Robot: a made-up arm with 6 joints.
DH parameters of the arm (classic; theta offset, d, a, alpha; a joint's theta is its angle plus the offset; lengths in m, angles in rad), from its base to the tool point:
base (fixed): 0.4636 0 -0.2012 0
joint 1: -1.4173 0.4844 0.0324 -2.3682
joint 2: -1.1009 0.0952 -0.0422 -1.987
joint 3: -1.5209 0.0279 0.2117 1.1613
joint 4: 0 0.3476 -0.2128 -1.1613
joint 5: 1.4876 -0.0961 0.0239 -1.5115
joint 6: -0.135 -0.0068 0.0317 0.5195
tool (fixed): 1.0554 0.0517 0 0
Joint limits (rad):
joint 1: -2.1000..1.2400
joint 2: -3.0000..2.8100
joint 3: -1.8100..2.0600
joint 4: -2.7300..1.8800
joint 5: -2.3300..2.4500
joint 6: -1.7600..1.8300
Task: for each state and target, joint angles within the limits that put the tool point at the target. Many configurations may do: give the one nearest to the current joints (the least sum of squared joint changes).
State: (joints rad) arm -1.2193 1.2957 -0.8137 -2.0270 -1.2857 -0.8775
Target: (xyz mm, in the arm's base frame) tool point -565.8 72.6 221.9
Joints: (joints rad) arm -0.4464 0.6484 -1.1640 -2.2932 -1.0496 -1.1141
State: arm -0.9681 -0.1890 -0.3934 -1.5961 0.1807 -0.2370
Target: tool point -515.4 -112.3 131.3
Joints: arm -1.1371 0.1776 -0.4223 -1.6541 0.1391 -0.2422
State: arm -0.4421 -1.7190 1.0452 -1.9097 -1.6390 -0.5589
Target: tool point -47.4 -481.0 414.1
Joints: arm -0.8100 -1.1135 0.8482 -0.9301 -1.4112 -0.3460
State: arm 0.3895 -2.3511 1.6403 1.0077 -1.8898 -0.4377
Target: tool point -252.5 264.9 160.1
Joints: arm 0.5322 -2.8168 1.4625 1.4838 -2.2293 -0.3731
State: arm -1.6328 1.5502 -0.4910 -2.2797 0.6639 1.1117
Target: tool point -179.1 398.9 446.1
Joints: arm -0.9329 1.6370 -1.1609 -2.1069 0.8369 1.1216
